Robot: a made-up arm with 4 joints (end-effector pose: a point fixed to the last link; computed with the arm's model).
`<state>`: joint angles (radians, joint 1 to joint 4).
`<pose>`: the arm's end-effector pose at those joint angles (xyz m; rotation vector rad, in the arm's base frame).
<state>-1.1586 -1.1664 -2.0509 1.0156</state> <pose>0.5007 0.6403 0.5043 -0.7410 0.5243 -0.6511</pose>
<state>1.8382 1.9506 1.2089 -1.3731</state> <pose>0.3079 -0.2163 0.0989 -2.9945 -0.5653 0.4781</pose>
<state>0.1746 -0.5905 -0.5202 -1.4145</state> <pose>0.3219 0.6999 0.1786 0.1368 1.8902 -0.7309</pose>
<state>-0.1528 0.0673 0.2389 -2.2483</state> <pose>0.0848 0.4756 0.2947 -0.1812 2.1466 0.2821</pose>
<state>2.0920 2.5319 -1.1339 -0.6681</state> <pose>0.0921 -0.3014 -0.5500 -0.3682 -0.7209 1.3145</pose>
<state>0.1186 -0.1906 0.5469 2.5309</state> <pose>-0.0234 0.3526 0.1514 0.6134 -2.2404 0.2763</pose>
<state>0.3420 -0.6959 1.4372 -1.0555</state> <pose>0.2168 0.0906 0.3926 -0.4886 1.6773 1.3319</pose>
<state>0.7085 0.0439 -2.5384 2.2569</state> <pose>0.8584 0.2324 -0.0427 2.3784 1.1363 0.8662</pose>
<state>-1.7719 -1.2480 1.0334 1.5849</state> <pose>0.1417 -0.3625 0.1527 2.7725 -0.4305 -0.1849</pose>
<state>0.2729 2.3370 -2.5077 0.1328</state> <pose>-0.1688 0.4669 0.4954 2.2876 -0.9692 -1.0670</pose>
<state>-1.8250 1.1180 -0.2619 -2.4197</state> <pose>0.2549 -0.1486 0.7542 1.7922 0.8859 1.2527</pose>
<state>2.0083 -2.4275 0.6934 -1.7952</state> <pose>0.5492 0.0405 -0.2265 -1.3209 -2.0034 1.4400</pose>
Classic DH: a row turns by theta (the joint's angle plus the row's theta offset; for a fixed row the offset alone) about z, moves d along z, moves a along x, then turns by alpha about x. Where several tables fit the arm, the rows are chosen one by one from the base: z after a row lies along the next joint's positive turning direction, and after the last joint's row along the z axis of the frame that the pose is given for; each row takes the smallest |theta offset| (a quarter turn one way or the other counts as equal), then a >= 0, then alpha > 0; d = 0 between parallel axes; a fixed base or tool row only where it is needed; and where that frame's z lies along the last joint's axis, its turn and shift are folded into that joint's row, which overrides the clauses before.
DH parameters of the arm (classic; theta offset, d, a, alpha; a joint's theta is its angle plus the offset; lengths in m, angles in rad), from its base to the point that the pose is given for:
base (fixed): -1.5708 0.1475 0 1.5708
joint 1: 1.5708 -0.3002 0.0625 1.5708
joint 2: -1.5708 -0.306 0.1093 -1.5708
joint 3: 0 0.0105 -0.3598 1.5708
joint 4: 0 -0.2577 -0.0675 -1.5708
tool (fixed): 0 0.0607 0 0

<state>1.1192 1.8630 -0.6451 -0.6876</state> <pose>0.2140 0.3222 -0.5147 -0.3437 -1.0495 0.4263</pose>
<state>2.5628 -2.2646 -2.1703 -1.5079</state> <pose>0.0476 -0.5460 0.2315 -0.1178 1.7086 1.7055</pose>
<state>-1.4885 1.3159 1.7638 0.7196</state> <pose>0.2745 -0.0253 -0.0367 0.1503 -2.2719 0.4463</pose>
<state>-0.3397 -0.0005 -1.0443 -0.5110</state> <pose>0.4369 0.6748 0.5545 0.5692 0.6373 -0.9390</pose>
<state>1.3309 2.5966 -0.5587 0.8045</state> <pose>0.4144 0.1703 -0.5966 0.7565 -2.6311 1.3922</pose>
